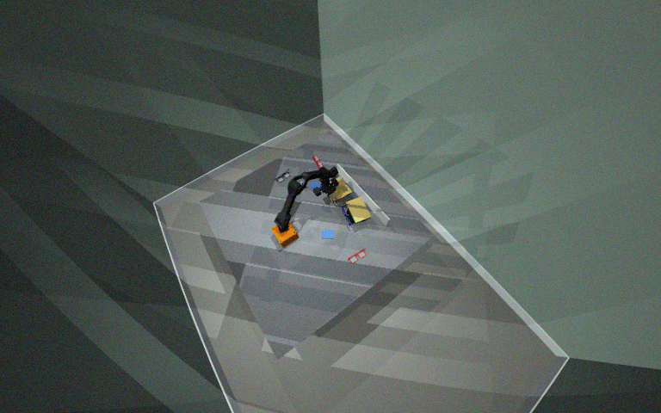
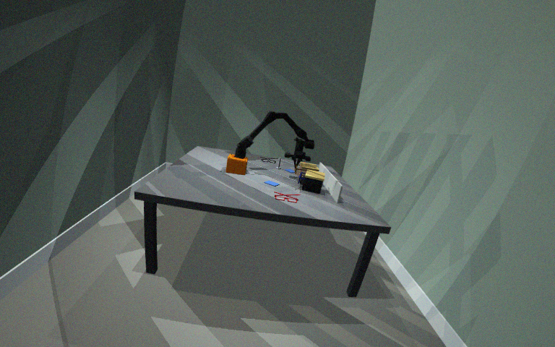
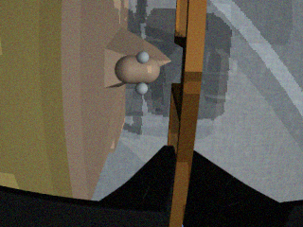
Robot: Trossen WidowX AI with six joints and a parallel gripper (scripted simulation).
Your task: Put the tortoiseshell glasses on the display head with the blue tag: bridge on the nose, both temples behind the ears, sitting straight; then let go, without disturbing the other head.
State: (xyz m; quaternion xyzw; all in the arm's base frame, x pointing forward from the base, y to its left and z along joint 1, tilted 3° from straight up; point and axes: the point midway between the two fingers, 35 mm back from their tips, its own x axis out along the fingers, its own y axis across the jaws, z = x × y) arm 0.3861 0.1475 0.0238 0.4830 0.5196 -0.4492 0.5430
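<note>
My gripper tip is 70 mm short of the display head, 30 mm to the left of it and 10 mm above it. The rest, counted from my gripper tip: white upright panel 240 mm ahead, 110 mm to the right, 10 mm below; thin grey post 160 mm to the left, 140 mm behind, 40 mm below.
</note>
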